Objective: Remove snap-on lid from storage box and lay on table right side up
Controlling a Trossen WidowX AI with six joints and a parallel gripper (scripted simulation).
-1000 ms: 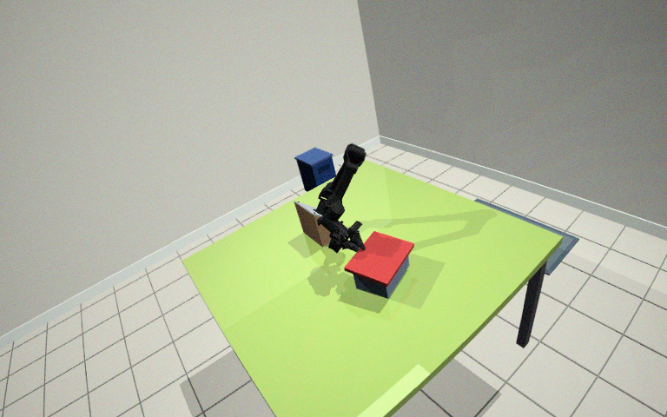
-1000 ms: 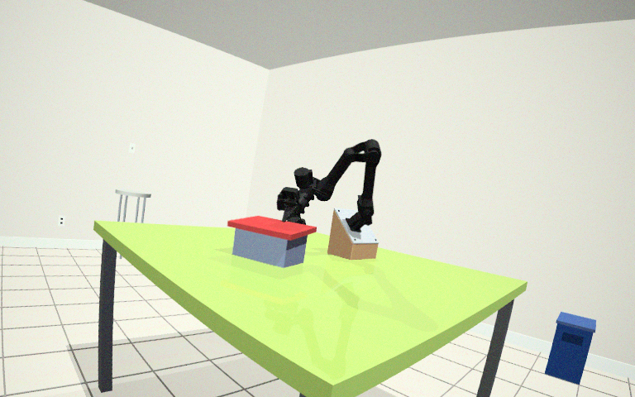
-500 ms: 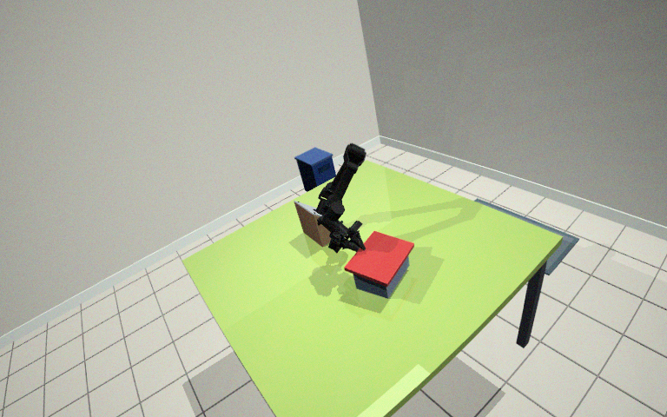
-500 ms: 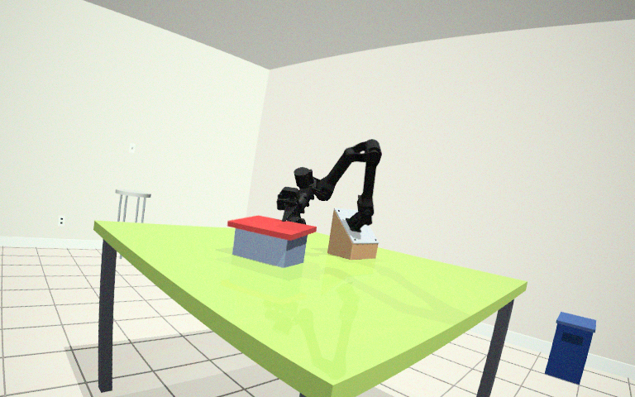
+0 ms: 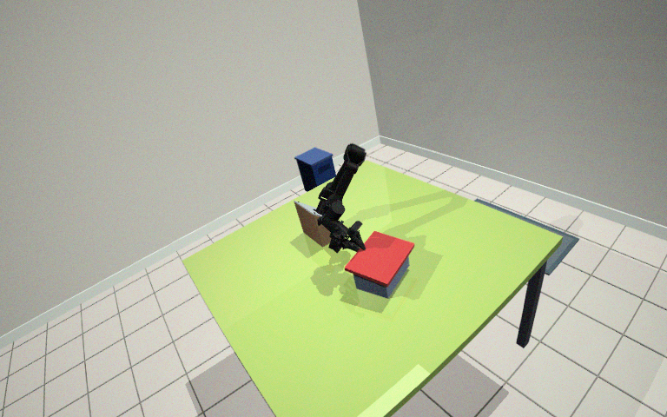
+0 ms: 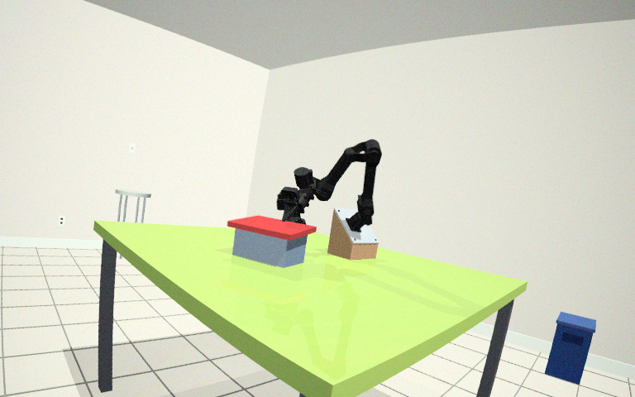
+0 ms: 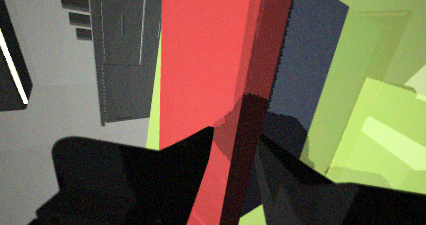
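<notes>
The red lid lies 7 cm ahead of my gripper tip and 3 cm to the left of it. Also, from my gripper tip: storage box (7 cm ahead, 6 cm below, 3 cm to the left).
</notes>
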